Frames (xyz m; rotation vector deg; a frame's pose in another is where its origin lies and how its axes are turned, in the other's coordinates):
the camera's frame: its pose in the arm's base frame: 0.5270 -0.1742 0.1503 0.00 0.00 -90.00
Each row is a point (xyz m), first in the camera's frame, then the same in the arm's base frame.
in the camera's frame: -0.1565 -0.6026 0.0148
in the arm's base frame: -0.0756 -0.0177 0.1651
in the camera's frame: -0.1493 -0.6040 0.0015
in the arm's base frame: -0.0770 -0.0249 0.1518
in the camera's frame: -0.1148 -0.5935 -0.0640
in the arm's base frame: -0.0665 -0.0594 0.0863
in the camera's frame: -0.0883 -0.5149 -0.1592
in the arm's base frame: 0.0121 -0.0859 -0.0089
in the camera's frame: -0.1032 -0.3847 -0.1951
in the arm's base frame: 0.1423 -0.0710 -0.0448
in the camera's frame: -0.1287 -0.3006 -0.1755
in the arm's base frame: 0.2264 -0.0455 -0.0252
